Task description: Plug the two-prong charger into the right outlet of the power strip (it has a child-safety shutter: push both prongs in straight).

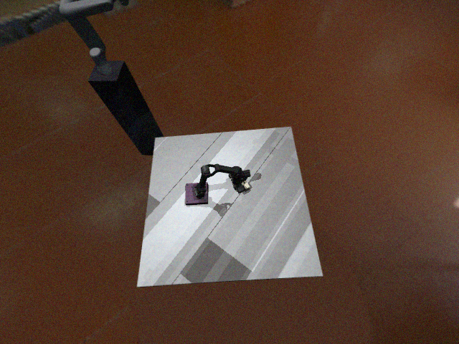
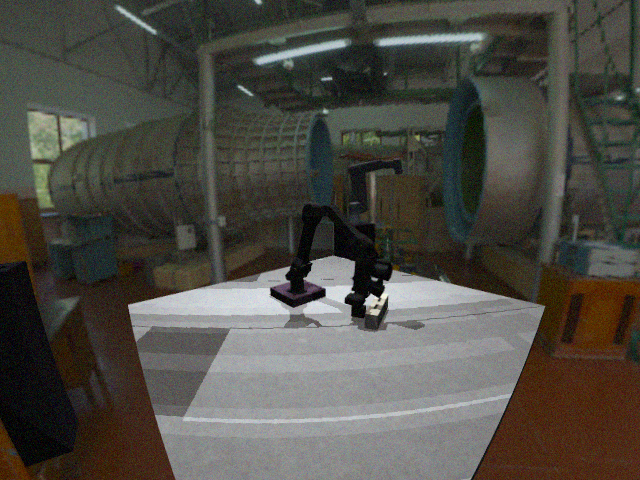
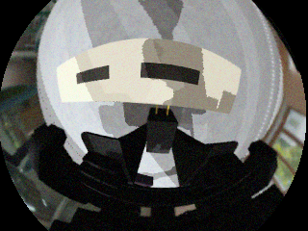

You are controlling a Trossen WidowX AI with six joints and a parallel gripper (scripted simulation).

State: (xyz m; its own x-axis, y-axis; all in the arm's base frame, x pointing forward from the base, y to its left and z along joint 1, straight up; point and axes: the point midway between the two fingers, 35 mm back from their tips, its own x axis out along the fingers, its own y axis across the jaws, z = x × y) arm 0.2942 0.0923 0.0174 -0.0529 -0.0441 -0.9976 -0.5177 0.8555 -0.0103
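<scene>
Now: the two-prong charger 10 mm ahead of my gripper tip, 10 mm to the left of it and 10 mm above it.
</scene>
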